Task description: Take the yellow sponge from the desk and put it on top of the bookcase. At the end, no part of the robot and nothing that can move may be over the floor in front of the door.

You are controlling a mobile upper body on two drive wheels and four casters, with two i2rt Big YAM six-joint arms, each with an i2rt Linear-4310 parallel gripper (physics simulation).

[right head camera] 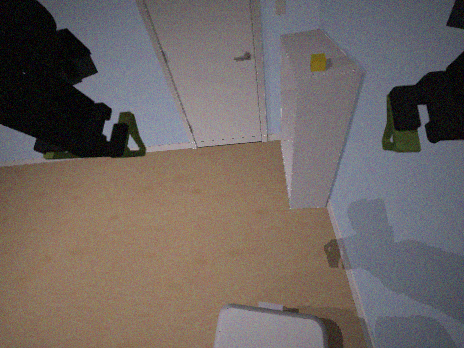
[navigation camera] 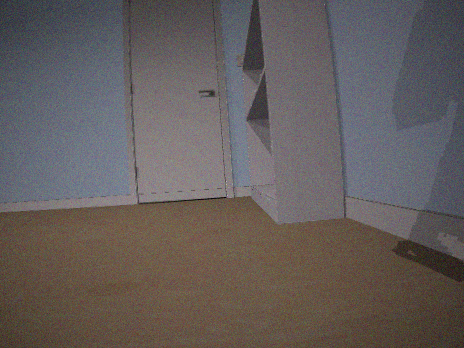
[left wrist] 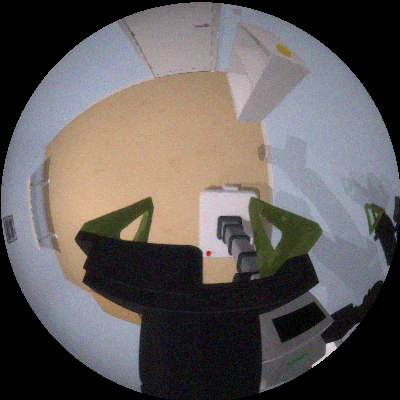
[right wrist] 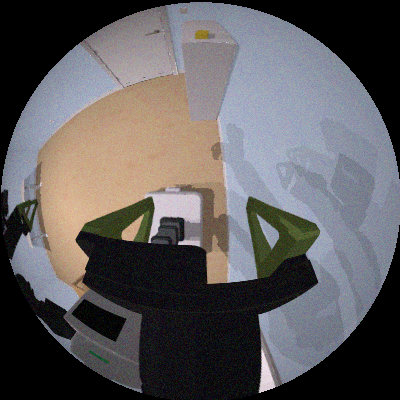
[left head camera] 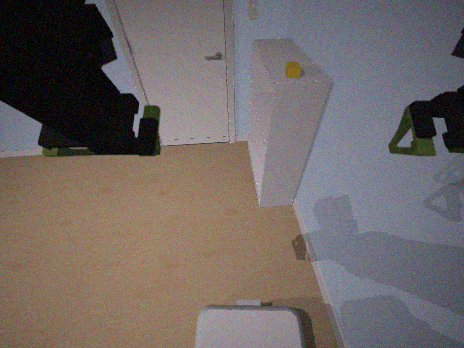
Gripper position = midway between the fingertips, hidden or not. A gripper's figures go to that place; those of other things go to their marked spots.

Labels:
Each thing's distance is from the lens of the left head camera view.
left gripper (left head camera: 129, 150): 36 cm
right gripper (left head camera: 419, 148): 43 cm
white door (left head camera: 184, 64): 201 cm

